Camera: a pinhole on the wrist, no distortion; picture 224 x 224 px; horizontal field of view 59.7 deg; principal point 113.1 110.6 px. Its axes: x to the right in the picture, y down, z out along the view. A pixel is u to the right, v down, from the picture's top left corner.
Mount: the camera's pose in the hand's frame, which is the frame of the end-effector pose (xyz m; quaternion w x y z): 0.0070 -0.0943 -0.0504 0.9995 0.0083 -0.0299 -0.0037
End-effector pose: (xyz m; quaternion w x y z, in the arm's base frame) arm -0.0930 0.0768 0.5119 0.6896 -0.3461 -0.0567 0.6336
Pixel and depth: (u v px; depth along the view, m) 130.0 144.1 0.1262
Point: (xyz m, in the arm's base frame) -0.0681 0.1206 0.6069
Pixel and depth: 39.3 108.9 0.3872
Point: -0.2072 0.0656 0.8736
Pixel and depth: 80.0 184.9 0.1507
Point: -0.1168 0.0940 0.6182
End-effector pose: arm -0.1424 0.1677 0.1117 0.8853 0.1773 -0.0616 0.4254
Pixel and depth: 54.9 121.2 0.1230
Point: -0.0935 0.0636 0.1441
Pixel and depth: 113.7 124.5 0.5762
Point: -0.0879 -0.0795 0.5771
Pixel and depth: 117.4 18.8 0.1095
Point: -0.0240 0.0633 0.1278
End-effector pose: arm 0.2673 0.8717 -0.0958 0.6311 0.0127 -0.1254 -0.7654
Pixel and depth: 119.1 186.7 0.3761
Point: 0.2540 0.9244 0.2311
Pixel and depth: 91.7 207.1 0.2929
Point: 0.2769 0.9468 0.1427
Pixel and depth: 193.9 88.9 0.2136
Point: 0.1031 0.8424 0.0525
